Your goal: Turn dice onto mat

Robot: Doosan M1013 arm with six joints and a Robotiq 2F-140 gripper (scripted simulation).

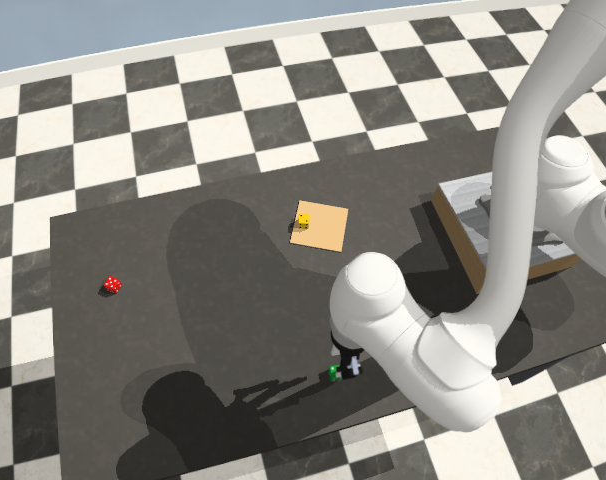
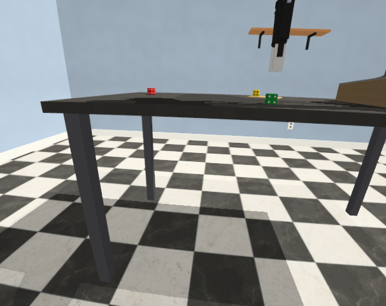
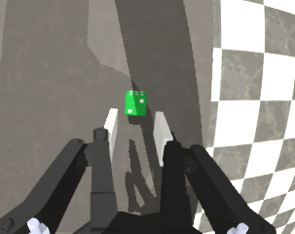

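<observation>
Now: hand 11 cm above the green die. From my hand the other things lie so: tan mat (41 cm to the right, 12 cm below, 4 cm behind); yellow die (42 cm to the right, 10 cm below); red die (52 cm ahead, 31 cm to the right, 11 cm below).
</observation>
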